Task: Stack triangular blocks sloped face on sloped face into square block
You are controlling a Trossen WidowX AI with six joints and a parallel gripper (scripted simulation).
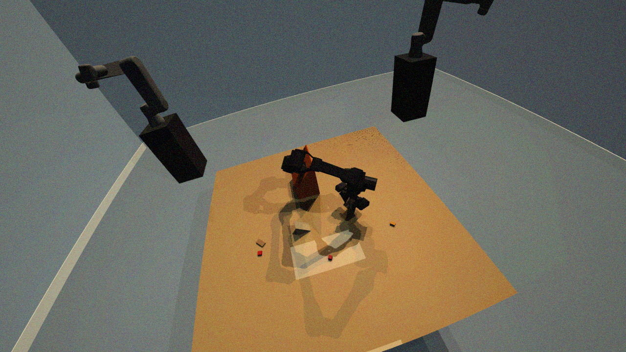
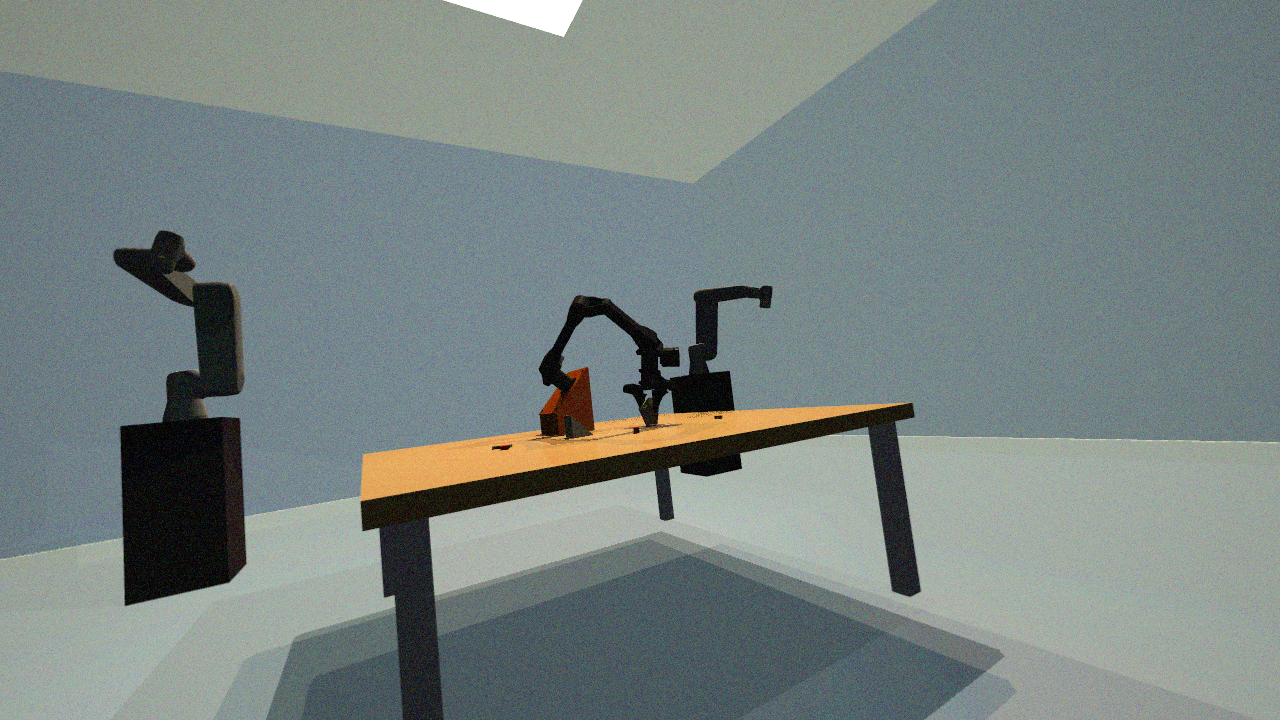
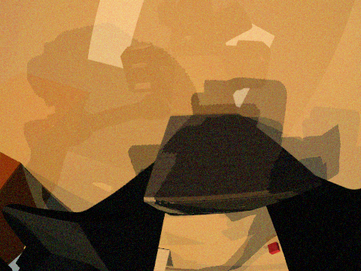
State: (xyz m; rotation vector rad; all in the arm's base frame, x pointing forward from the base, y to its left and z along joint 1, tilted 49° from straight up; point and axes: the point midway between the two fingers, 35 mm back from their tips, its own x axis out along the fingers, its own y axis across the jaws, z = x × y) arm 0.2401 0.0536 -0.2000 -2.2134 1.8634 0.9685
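Now: the triangular block 10 mm above my gripper tip. The rest, counted from my gripper tip: brown block: 40 mm ahead, 490 mm to the right, 40 mm below; then orange cube: 140 mm ahead, 170 mm to the left, 40 mm below.
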